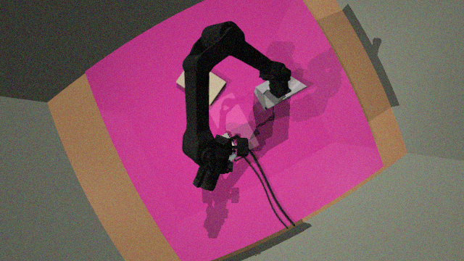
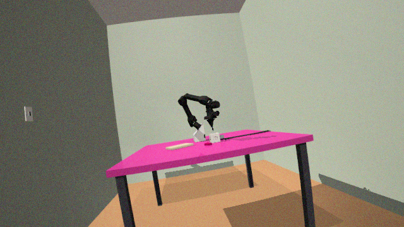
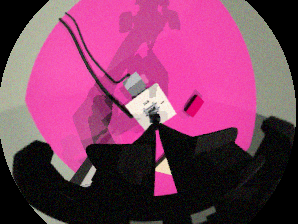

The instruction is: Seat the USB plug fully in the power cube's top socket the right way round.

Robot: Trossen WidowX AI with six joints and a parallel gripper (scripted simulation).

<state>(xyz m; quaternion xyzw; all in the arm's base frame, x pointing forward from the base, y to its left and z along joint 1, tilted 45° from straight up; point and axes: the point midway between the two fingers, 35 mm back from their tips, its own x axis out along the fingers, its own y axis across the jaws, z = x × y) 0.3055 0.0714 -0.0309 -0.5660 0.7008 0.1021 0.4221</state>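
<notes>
Right now the dark USB plug is 2 cm below my gripper tip. Round my gripper tip: beige flat pad 31 cm to the right, 13 cm below, 4 cm behind; then small magenta block 13 cm below, 11 cm ahead, 8 cm to the right.
</notes>
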